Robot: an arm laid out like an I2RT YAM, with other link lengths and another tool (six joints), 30 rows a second.
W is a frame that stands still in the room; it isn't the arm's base.
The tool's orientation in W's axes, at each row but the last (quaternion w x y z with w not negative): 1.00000, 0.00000, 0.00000, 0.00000; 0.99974, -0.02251, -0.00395, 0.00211; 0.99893, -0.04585, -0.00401, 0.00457; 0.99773, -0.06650, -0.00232, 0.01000; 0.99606, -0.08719, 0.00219, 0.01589
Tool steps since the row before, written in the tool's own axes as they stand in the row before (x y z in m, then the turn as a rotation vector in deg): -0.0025, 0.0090, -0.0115, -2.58, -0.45, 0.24; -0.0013, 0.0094, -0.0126, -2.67, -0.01, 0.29; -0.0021, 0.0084, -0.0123, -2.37, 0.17, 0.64; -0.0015, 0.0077, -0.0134, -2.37, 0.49, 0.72; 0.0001, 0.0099, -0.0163, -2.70, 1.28, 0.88
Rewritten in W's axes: -0.0025, 0.0090, -0.0115, -2.58, -0.45, 0.24; -0.0012, 0.0088, -0.0130, -2.67, -0.01, 0.27; -0.0021, 0.0072, -0.0130, -2.38, 0.21, 0.60; -0.0016, 0.0058, -0.0143, -2.38, 0.53, 0.64; -0.0002, 0.0069, -0.0178, -2.74, 1.33, 0.66
